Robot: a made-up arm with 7 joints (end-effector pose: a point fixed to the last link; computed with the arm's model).
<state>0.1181 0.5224 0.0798 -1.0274 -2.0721 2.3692 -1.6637</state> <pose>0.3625 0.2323 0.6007 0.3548 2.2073 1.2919</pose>
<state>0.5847 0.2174 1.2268 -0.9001 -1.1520 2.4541 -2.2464</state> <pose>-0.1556 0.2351 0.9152 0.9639 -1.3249 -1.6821</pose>
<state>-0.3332 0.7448 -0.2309 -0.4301 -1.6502 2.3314 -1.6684</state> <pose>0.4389 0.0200 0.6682 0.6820 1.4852 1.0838</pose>
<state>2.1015 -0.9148 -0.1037 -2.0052 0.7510 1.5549 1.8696</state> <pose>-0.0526 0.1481 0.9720 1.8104 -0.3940 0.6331</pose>
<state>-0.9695 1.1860 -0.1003 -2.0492 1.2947 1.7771 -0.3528</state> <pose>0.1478 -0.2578 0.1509 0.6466 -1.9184 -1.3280</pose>
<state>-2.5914 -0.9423 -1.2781 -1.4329 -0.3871 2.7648 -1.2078</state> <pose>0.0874 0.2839 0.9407 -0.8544 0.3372 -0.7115</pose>
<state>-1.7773 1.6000 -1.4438 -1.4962 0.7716 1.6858 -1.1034</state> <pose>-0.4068 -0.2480 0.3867 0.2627 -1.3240 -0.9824</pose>
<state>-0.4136 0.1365 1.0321 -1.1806 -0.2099 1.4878 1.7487</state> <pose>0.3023 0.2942 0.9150 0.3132 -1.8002 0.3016</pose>
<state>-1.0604 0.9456 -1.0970 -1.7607 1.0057 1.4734 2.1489</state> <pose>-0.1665 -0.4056 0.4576 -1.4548 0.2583 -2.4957</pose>
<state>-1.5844 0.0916 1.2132 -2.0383 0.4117 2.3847 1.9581</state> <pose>0.4144 -0.1342 0.7556 -0.4690 -1.6957 -1.1701</pose>
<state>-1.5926 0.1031 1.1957 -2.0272 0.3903 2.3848 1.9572</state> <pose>0.4110 -0.1445 0.7577 -0.4884 -1.7043 -1.1738</pose>
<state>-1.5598 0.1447 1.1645 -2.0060 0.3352 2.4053 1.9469</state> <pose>0.4123 -0.1468 0.7606 -0.4730 -1.7384 -1.1405</pose>
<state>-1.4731 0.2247 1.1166 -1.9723 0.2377 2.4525 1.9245</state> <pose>0.4209 -0.1377 0.7619 -0.4113 -1.8013 -1.0579</pose>
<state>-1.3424 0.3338 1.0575 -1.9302 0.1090 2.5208 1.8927</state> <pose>0.4363 -0.1159 0.7572 -0.3084 -1.8776 -0.9334</pose>
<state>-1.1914 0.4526 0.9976 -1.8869 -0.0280 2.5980 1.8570</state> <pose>0.4544 -0.0820 0.7448 -0.1792 -1.9479 -0.7875</pose>
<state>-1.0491 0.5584 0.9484 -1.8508 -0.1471 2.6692 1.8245</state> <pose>0.4691 -0.0415 0.7282 -0.0457 -1.9983 -0.6488</pose>
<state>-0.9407 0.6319 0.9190 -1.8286 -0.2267 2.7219 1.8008</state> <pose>0.4767 -0.0042 0.7143 0.0675 -2.0260 -0.5458</pose>
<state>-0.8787 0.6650 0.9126 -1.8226 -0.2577 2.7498 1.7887</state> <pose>0.4785 0.0213 0.7080 0.1425 -2.0350 -0.4946</pose>
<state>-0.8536 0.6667 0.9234 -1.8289 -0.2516 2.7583 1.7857</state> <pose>0.4775 0.0355 0.7086 0.1836 -2.0329 -0.4844</pose>
